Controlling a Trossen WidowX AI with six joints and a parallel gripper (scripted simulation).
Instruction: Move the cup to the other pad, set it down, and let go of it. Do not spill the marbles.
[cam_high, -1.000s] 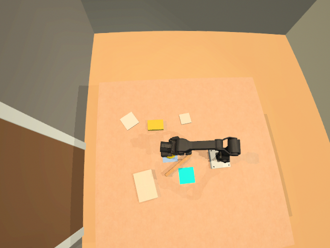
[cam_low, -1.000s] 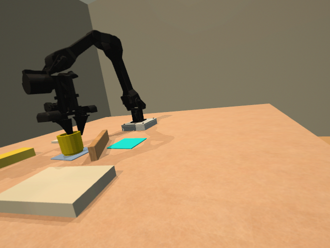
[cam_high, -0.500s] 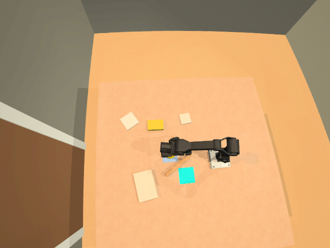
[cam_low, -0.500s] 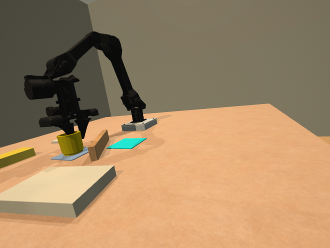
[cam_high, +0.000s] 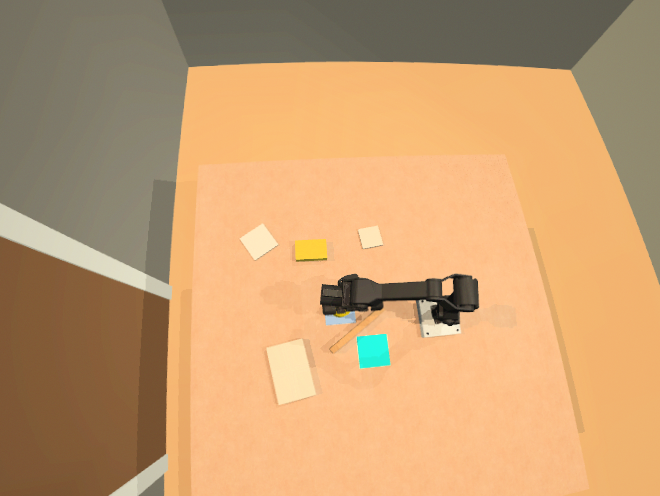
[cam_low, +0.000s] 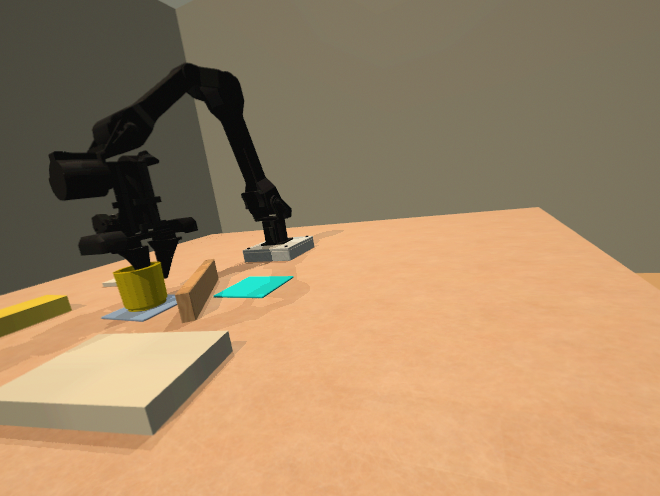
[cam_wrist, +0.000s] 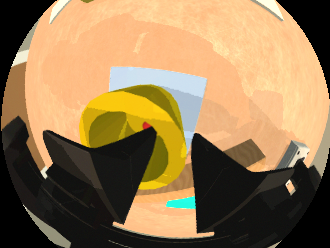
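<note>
My gripper tip is now 5 cm above the light blue pad and 3 cm short of it. Round my gripper tip: wooden bar 8 cm to the left, 2 cm below, 1 cm behind; red marble 3 cm ahead, 2 cm below; yellow cup 2 cm ahead.
</note>
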